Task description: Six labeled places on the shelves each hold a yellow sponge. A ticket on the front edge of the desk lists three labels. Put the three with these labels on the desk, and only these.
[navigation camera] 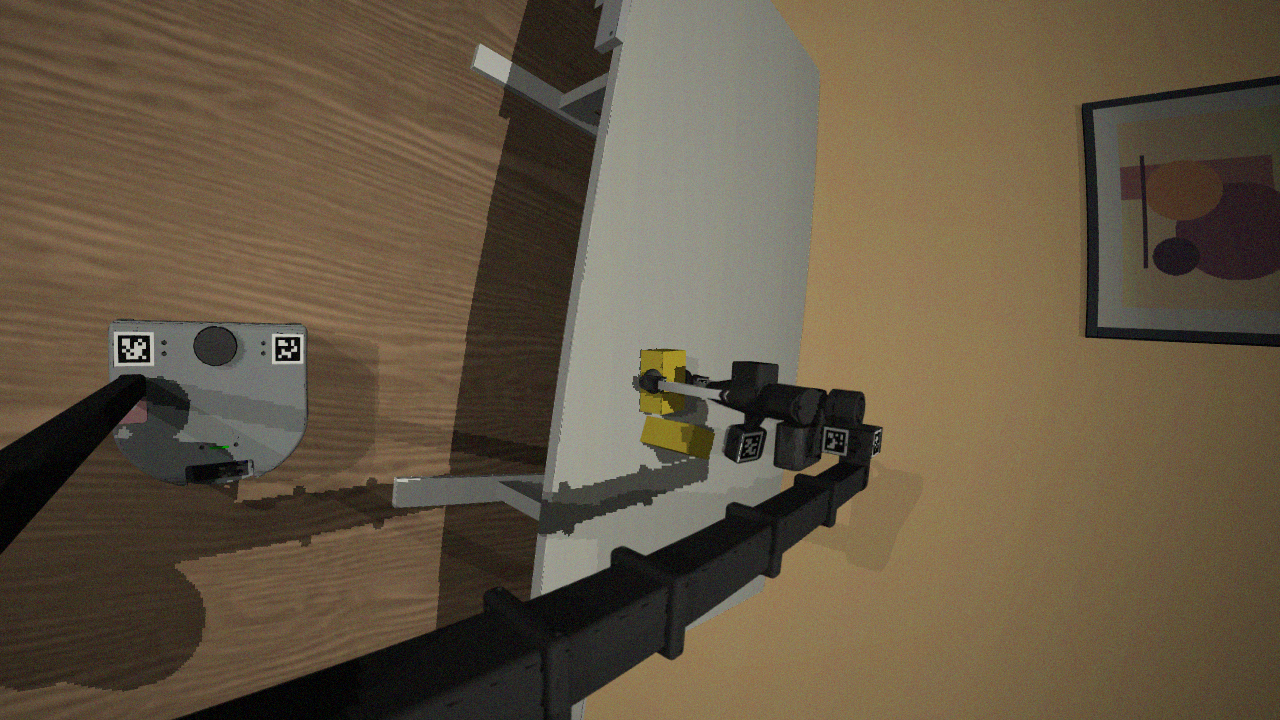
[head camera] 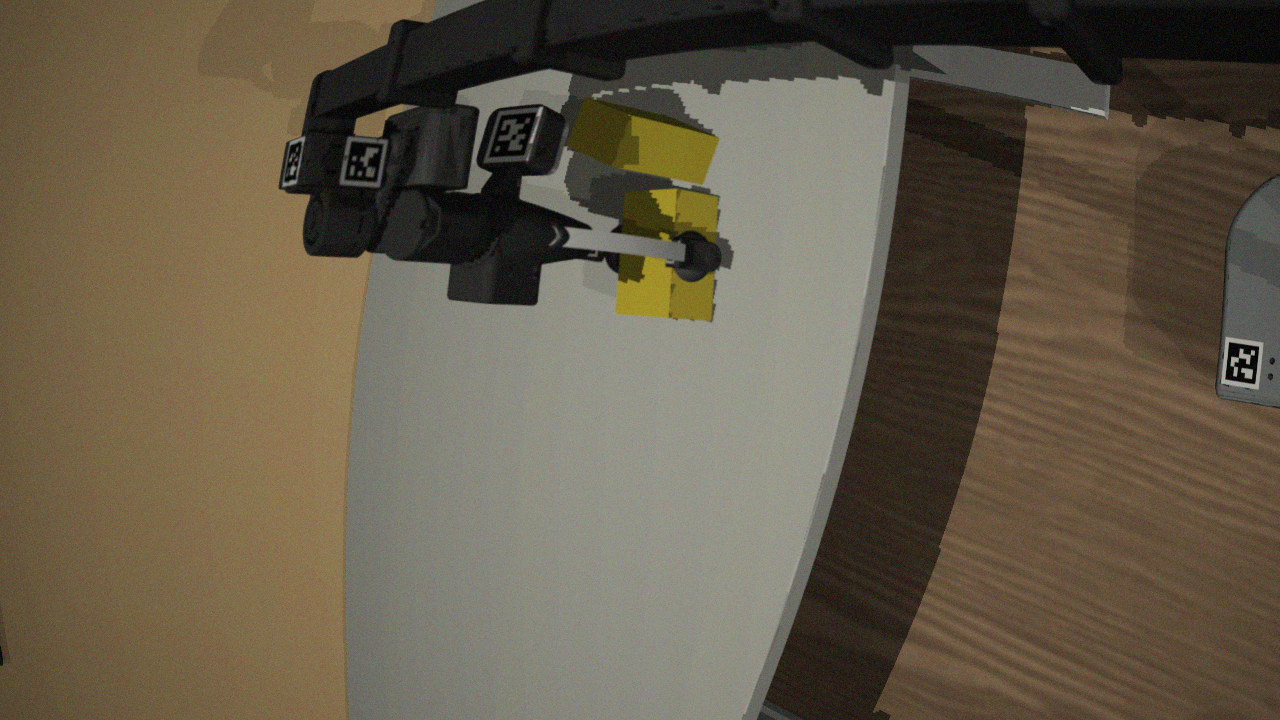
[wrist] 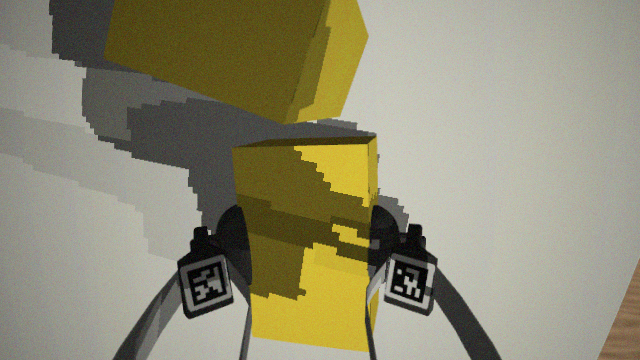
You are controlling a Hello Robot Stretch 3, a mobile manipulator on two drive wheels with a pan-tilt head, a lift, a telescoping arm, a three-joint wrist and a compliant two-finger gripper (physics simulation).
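Frame: origin at the robot's base, x ahead, y left, z up, level; centimetres.
Where they show: gripper, between the fingertips: [navigation camera: 662, 380] [head camera: 667, 254] [wrist: 307, 231]; robot's base, origin of its link: [navigation camera: 216, 344].
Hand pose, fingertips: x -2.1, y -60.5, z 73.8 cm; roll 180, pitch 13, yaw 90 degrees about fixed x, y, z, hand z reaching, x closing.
Observation:
Each offset is from my fingertips to the top centre of the thing. Level surfaces: height alone.
My gripper [head camera: 657, 253] [navigation camera: 671, 381] [wrist: 307, 231] is shut on a yellow sponge {dx +0.0, dy +0.6, dz +3.0 cm} [head camera: 644, 300] [navigation camera: 669, 360] [wrist: 310, 320], with a fingertip against each side. The held sponge is upright and low at the grey-white desk {dz -1.8 cm} [head camera: 581, 492] [navigation camera: 698, 179] [wrist: 500, 125]; I cannot tell whether its underside touches the top. A second yellow sponge {dx -9.3, dy -0.7, dz +8.2 cm} [head camera: 666, 150] [navigation camera: 675, 436] [wrist: 215, 55] lies on the desk at an angle, close beside the held one, with a small gap between them. The ticket, the labels and the shelves do not show in these views.
My black arm [head camera: 716, 31] [navigation camera: 590, 617] reaches across the desk's end. My base [head camera: 1253, 268] [navigation camera: 259, 394] stands on the wood floor in front. Desk legs [navigation camera: 447, 491] stick out under the front edge. An orange wall [head camera: 161, 402] [navigation camera: 939, 223] with a framed picture [navigation camera: 1089, 223] is behind.

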